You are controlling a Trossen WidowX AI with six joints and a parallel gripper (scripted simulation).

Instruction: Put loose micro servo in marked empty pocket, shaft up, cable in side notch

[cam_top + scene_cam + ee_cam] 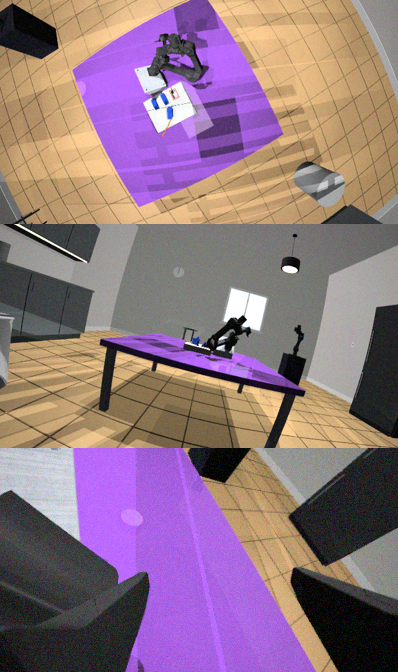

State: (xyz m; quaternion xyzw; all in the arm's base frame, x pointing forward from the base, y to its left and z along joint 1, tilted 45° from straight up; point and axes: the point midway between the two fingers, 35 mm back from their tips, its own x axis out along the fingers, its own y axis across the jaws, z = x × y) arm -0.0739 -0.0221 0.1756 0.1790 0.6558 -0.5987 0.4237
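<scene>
My gripper tip is now 420 mm short of the white deck, 50 mm to the left of it and 190 mm above it.
</scene>
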